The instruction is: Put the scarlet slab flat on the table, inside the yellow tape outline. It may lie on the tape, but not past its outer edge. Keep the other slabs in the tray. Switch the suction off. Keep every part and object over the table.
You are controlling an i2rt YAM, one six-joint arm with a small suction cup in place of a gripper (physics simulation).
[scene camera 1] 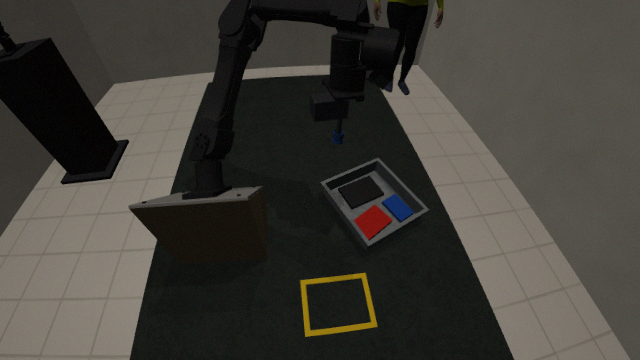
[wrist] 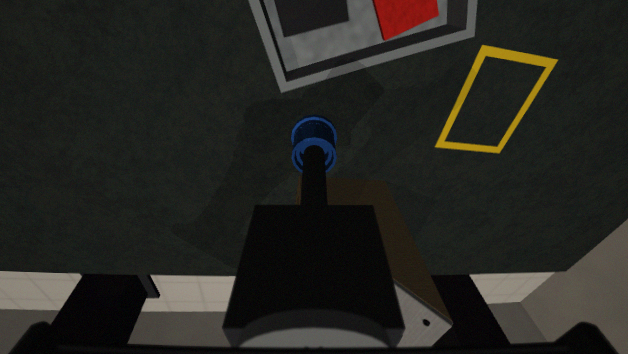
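Pixels of known places: hand, its tool point: [scene camera 1: 337,141] [wrist: 314,135]; arm's base, origin of its link: [scene camera 1: 210,193].
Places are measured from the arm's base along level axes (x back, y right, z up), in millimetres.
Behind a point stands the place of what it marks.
Observation:
The scarlet slab [scene camera 1: 373,222] {x -416, y 39, z -162 mm} [wrist: 407,15] {x -381, y 50, z -162 mm} lies flat in the grey tray [scene camera 1: 344,213] {x -331, y 18, z -126 mm} [wrist: 375,65] {x -326, y 11, z -125 mm}, at its near corner in the scene view. A black slab [scene camera 1: 361,192] {x -410, y -75, z -163 mm} [wrist: 314,15] {x -369, y -66, z -163 mm} and a blue slab [scene camera 1: 398,207] {x -509, y -1, z -163 mm} lie beside it in the tray; the blue slab does not show in the wrist view. The yellow tape outline [scene camera 1: 304,307] {x -190, y 240, z -174 mm} [wrist: 460,102] {x -272, y 182, z -174 mm} is on the table, in front of the tray in the scene view. My gripper, a blue suction cup [scene camera 1: 338,141] [wrist: 314,127], is open, holds nothing and hangs in the air beside the tray.
The arm stands on a wooden block [scene camera 1: 215,230] {x -16, y 96, z -12 mm} [wrist: 400,225] {x -109, y 88, z -60 mm} with a pale top, left of the tray in the scene view. The dark table [scene camera 1: 410,310] {x -443, y 293, z -175 mm} has tiled floor on both sides. A black pedestal [scene camera 1: 55,110] stands off the table at the left. A person [scene camera 1: 406,30] stands behind the table.

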